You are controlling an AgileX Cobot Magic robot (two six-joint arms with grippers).
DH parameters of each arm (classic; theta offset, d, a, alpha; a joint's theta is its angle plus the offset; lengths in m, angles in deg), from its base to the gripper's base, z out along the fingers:
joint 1: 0 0.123 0 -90
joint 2: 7.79 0 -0.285 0
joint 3: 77.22 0 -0.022 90
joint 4: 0 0.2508 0 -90
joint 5: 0 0 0.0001 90
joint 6: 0 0.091 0 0
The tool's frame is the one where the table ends.
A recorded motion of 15 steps. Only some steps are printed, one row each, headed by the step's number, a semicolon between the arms.
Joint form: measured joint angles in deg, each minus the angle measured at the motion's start. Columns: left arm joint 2, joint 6, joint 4, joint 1, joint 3, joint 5; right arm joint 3, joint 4, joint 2, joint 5, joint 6, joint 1.
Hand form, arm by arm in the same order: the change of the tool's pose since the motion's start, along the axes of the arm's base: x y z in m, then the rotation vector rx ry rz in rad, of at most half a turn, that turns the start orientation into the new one. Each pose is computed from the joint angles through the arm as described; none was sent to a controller.
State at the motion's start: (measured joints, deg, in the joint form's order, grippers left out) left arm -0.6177 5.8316 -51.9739 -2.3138 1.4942 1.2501; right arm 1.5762 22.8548 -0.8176 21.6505 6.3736 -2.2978
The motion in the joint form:
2: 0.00 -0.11 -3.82 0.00 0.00 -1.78; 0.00 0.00 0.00 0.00 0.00 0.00
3: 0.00 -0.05 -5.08 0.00 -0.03 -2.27; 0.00 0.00 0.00 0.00 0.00 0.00
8: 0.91 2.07 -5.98 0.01 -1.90 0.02; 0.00 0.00 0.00 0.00 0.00 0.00
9: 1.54 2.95 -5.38 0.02 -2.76 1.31; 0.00 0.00 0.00 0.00 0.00 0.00
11: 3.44 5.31 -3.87 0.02 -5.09 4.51; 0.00 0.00 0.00 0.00 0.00 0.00
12: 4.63 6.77 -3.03 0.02 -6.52 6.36; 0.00 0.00 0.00 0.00 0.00 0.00
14: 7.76 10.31 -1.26 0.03 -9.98 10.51; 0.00 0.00 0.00 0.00 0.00 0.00
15: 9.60 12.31 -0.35 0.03 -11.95 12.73; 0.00 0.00 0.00 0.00 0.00 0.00
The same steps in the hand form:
2: 0.0000 0.0023 0.0017 -0.0709 -0.0155 0.0201; 0.0000 0.0000 0.0000 0.0000 0.0000 0.0000
3: 0.0000 0.0029 0.0023 -0.0925 -0.0198 0.0257; 0.0000 0.0000 0.0000 0.0000 0.0000 0.0000
8: -0.0003 -0.0001 0.0105 -0.0686 -0.0150 -0.0060; 0.0000 0.0000 0.0000 0.0000 0.0000 0.0000
9: 0.0000 -0.0018 0.0138 -0.0410 -0.0078 -0.0227; 0.0000 0.0000 0.0000 0.0000 0.0000 0.0000
11: 0.0009 -0.0060 0.0227 0.0312 0.0117 -0.0641; 0.0000 0.0000 0.0000 0.0000 0.0000 0.0000
12: 0.0016 -0.0084 0.0281 0.0741 0.0227 -0.0880; 0.0000 0.0000 0.0000 0.0000 0.0000 0.0000
14: 0.0041 -0.0134 0.0409 0.1729 0.0494 -0.1422; 0.0000 0.0000 0.0000 0.0000 0.0000 0.0000
15: 0.0058 -0.0160 0.0481 0.2268 0.0635 -0.1717; 0.0000 0.0000 0.0000 0.0000 0.0000 0.0000

